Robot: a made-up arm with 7 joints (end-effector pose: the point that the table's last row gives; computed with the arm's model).
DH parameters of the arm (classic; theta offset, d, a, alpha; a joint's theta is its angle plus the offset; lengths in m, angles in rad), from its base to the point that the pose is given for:
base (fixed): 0.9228 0 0.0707 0
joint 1: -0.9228 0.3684 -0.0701 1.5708
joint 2: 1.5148 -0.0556 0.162 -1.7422
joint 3: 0 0.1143 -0.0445 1.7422
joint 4: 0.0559 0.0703 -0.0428 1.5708
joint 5: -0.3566 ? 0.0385 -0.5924
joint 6: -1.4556 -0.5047 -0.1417 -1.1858
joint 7: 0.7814 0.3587 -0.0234 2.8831
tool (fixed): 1.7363 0.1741 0 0
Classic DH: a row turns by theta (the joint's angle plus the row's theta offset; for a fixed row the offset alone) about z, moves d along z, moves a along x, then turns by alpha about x.
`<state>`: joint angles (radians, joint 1 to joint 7).
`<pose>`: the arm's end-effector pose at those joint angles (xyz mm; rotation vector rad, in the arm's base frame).
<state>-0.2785 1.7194 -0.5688 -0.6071 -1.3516 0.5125 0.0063</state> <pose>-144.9 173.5 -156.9 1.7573 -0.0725 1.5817</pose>
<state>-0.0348 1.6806 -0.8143 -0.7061 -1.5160 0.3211 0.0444</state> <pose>-183.4 131.5 -155.6 1.7469 0.1620 1.6198</pose>
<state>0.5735 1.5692 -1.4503 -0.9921 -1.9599 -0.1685 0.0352</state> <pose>-157.2 1.0 -163.8 1.4527 0.4578 2.0848</pose>
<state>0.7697 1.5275 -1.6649 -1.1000 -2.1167 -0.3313 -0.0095</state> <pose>-118.3 -6.4 -162.3 1.3713 0.3998 2.3773</pose>
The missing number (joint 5, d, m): 0.0385
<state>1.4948 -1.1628 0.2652 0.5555 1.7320 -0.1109 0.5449</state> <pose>224.1 -95.0 857.4 -1.1547 -1.1383 1.5011</pose>
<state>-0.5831 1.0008 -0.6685 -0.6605 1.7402 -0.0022 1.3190</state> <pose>-501.5 71.4 198.0 -0.3712 -1.1236 -1.4321</pose>
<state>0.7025 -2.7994 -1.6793 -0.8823 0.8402 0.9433 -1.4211</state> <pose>410.3 252.7 449.3 -1.3899 -2.6099 -0.6329</pose>
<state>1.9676 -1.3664 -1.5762 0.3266 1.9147 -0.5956 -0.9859</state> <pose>4.6 -338.3 721.5 -1.4612 0.5946 2.3735</pose>
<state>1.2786 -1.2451 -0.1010 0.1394 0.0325 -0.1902 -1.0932</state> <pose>-116.7 62.3 913.3 1.8088 0.3210 -0.2690</pose>
